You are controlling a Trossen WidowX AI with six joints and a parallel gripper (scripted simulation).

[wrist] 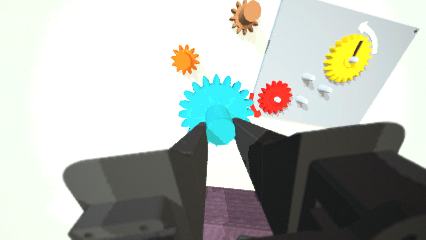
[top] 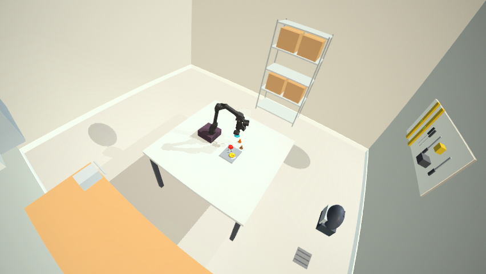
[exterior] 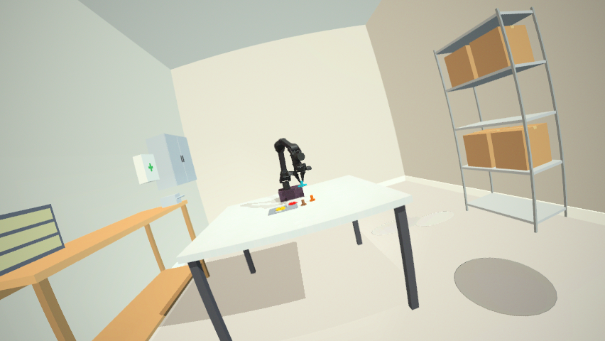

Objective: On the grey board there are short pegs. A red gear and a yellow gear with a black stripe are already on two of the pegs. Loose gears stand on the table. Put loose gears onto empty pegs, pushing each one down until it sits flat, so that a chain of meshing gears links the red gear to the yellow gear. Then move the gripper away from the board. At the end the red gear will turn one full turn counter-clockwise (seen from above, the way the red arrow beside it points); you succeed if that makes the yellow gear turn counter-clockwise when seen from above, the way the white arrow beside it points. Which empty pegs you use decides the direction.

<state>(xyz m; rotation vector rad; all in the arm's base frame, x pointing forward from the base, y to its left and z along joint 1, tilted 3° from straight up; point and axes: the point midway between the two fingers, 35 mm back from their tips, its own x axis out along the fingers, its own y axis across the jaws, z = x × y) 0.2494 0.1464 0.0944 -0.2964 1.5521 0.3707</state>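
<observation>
The red gear lies 13 cm below my gripper tip, 10 cm to the right of it and 1 cm ahead of it. From my gripper tip the other things lie so: cyan gear 1 cm below; then red arrow 14 cm below, 8 cm to the right, 1 cm behind; then orange gear 13 cm below, 5 cm to the left, 3 cm ahead.
</observation>
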